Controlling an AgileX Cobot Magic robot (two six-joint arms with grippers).
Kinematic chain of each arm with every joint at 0, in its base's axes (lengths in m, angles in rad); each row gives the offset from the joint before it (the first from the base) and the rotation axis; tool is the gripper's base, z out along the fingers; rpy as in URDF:
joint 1: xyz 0 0 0.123 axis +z
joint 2: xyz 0 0 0 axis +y
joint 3: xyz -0.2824 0 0.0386 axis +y
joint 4: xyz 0.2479 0 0.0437 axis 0.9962 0 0.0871
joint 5: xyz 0 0 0 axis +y
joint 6: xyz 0.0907 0 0.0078 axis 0.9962 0 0.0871
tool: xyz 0 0 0 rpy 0 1.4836 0
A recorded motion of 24 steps. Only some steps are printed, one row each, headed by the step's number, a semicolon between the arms.
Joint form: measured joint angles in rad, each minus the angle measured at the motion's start. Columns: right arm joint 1, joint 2, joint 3, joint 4, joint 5, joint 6; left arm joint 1, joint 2, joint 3, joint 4, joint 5, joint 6.
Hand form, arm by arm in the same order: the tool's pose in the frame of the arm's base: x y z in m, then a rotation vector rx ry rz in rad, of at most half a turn. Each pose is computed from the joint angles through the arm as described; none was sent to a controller.
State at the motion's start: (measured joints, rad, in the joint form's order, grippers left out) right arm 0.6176 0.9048 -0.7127 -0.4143 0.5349 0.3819; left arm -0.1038 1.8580 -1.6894 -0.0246 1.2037 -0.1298
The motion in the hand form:
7: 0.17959 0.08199 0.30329 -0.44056 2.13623 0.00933; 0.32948 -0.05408 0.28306 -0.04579 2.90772 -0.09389
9: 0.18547 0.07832 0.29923 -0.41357 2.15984 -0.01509; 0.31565 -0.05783 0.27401 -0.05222 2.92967 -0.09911
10: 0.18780 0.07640 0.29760 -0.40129 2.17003 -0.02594; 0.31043 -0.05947 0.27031 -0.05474 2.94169 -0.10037
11: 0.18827 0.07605 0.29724 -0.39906 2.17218 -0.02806; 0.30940 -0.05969 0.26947 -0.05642 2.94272 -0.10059
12: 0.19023 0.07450 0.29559 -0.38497 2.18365 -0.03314; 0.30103 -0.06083 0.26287 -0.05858 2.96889 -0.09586
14: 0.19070 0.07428 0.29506 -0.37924 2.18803 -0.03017; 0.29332 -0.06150 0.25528 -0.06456 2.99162 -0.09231
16: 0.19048 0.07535 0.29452 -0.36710 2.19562 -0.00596; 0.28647 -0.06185 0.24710 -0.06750 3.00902 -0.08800
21: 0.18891 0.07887 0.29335 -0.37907 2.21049 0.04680; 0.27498 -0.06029 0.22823 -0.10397 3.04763 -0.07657
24: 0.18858 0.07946 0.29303 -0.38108 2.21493 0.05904; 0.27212 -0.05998 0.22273 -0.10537 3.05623 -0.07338
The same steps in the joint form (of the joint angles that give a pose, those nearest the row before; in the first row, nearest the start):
7: -0.0608 0.0764 0.0000 -0.1641 -0.0029 0.1387; -0.0525 -0.2022 0.3260 -0.0013 -0.0776 -0.0497
9: -0.0920 0.0978 0.0000 -0.1664 -0.0049 0.1418; -0.0700 -0.2368 0.4032 -0.0045 -0.0994 -0.0695
10: -0.1061 0.1060 0.0000 -0.1664 -0.0049 0.1418; -0.0777 -0.2479 0.4306 -0.0059 -0.1042 -0.0779
11: -0.1087 0.1077 0.0000 -0.1664 -0.0048 0.1418; -0.0790 -0.2505 0.4370 -0.0058 -0.1070 -0.0802
12: -0.1211 0.1153 0.0000 -0.1615 -0.0049 0.1418; -0.0876 -0.2658 0.4801 -0.0058 -0.1088 -0.0895
14: -0.1245 0.1174 0.0000 -0.1553 -0.0058 0.1407; -0.0944 -0.2786 0.5247 -0.0067 -0.1180 -0.0992
16: -0.1256 0.1184 0.0000 -0.1283 -0.0112 0.1352; -0.1003 -0.2888 0.5692 -0.0067 -0.1349 -0.1060
21: -0.1260 0.1184 0.0000 -0.0406 -0.0229 0.0706; -0.1033 -0.2955 0.6540 -0.0067 -0.1732 -0.1308
24: -0.1276 0.1184 0.0000 -0.0172 -0.0249 0.0527; -0.1044 -0.2955 0.6770 -0.0067 -0.1874 -0.1321

